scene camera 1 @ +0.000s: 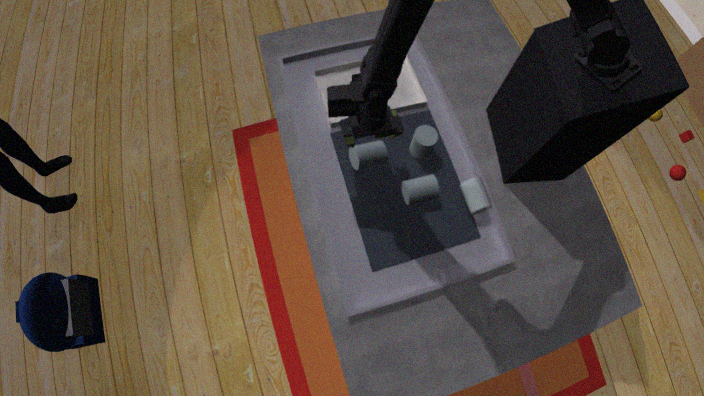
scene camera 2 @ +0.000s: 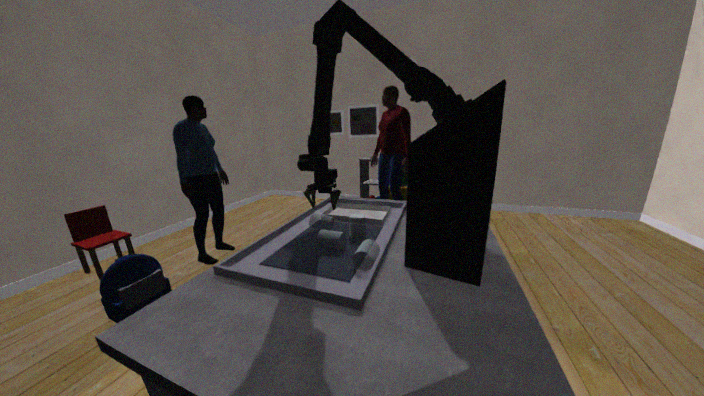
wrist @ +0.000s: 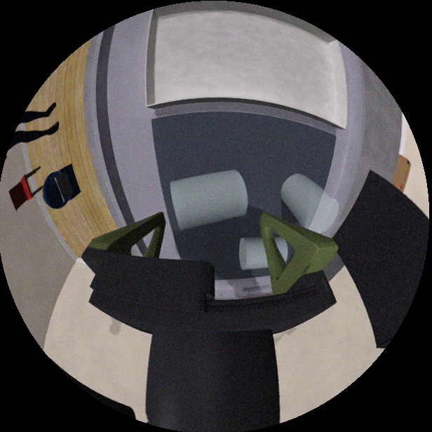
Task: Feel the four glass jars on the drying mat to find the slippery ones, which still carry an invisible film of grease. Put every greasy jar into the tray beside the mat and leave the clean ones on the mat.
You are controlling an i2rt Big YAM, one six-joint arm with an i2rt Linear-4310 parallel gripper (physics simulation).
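Frame: origin at the arm's base, x right, y up, z back, level; metres.
Seen in the pictures: gripper, fingertip midpoint: [scene camera 1: 370, 141] [scene camera 2: 323, 208]; arm's base at its link origin: [scene camera 1: 607, 64] [scene camera 2: 454, 119].
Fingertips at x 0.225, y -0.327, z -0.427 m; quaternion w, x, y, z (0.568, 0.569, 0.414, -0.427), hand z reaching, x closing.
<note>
Pixels of each thing's top centre, then the offset from my fingertips to it. Level surfaces: height alone.
- pale glass jar at its top centre: [scene camera 1: 369, 148] [scene camera 2: 321, 212] dx -0.009, dy -0.015, dz -0.009 m
- dark mat at its surface level: dy -0.097 m
- second jar at its top centre: [scene camera 1: 426, 135] [scene camera 2: 357, 215] dx -0.056, dy -0.013, dz +0.142 m
- third jar at its top centre: [scene camera 1: 422, 185] [scene camera 2: 331, 231] dx -0.162, dy -0.033, dz +0.057 m
- fourth jar at its top centre: [scene camera 1: 479, 192] [scene camera 2: 366, 244] dx -0.257, dy -0.036, dz +0.181 m
- white tray at its top centre: [scene camera 1: 370, 84] [scene camera 2: 357, 210] dx +0.190, dy -0.070, dz +0.127 m
- grey table at its surface level: dy -0.102 m
My gripper [scene camera 1: 374, 134] [scene camera 2: 324, 206] [wrist: 212, 216] is open and empty, above and near a pale glass jar [scene camera 1: 369, 154] [scene camera 2: 320, 219] [wrist: 209, 199] lying on its side by the left edge of the dark mat [scene camera 1: 382, 250] [scene camera 2: 295, 261] [wrist: 240, 140]. A second jar [scene camera 1: 424, 141] [scene camera 2: 357, 228] [wrist: 305, 197] stands upright on the mat to the right. A third jar [scene camera 1: 420, 189] [scene camera 2: 331, 235] [wrist: 252, 253] lies on its side farther down the mat. A fourth jar [scene camera 1: 475, 195] [scene camera 2: 367, 251] lies tilted at the mat's right edge against the raised border. The white tray [scene camera 1: 416, 85] [scene camera 2: 357, 214] [wrist: 240, 60] adjoins the mat's far end, partly hidden by the arm in the first scene view.
A raised light border [scene camera 1: 400, 295] [scene camera 2: 295, 288] [wrist: 130, 100] surrounds mat and tray on the grey table [scene camera 1: 360, 350] [scene camera 2: 210, 340]. The black pedestal [scene camera 1: 565, 100] [scene camera 2: 450, 200] [wrist: 390, 260] of the arm stands to the right. Two people stand beyond the table in the second scene view.
</note>
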